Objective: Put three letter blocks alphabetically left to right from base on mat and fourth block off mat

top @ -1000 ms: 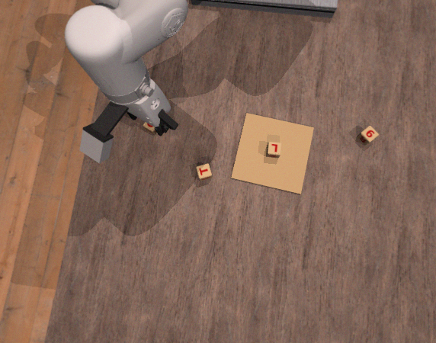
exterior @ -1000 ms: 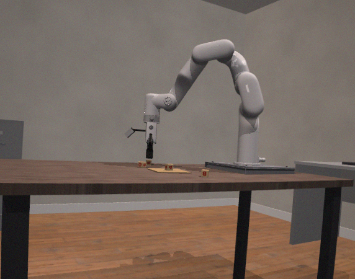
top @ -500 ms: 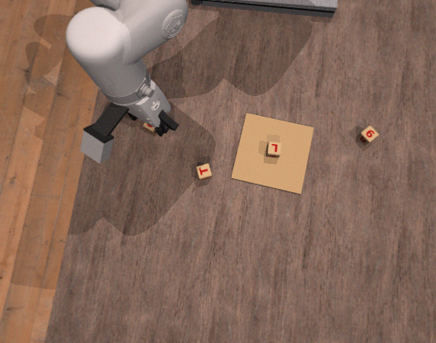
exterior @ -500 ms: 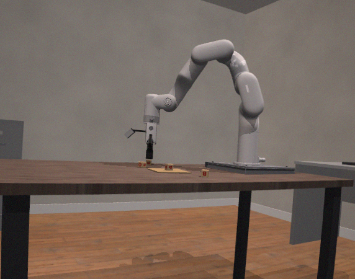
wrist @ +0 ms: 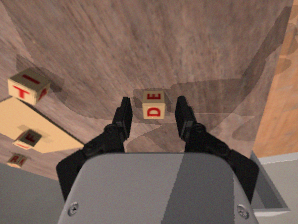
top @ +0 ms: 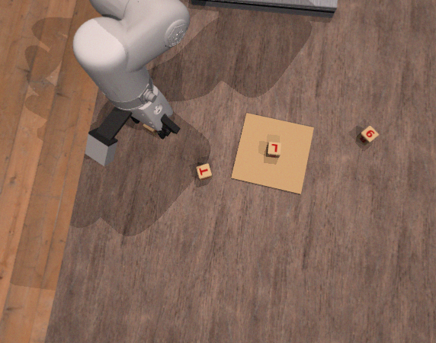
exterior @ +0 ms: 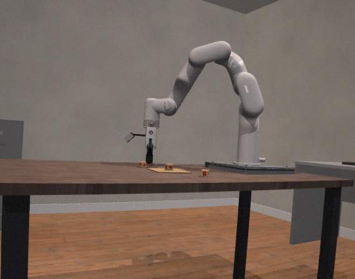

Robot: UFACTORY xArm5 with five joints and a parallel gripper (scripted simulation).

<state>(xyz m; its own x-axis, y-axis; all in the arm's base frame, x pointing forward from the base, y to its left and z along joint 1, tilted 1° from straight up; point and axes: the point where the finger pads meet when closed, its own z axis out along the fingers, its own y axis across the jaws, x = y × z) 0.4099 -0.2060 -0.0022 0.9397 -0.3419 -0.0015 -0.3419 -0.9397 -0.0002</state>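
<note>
Right now the tan mat is 10 mm ahead of my hand, 250 mm to the left of it and 30 mm below it.
</note>
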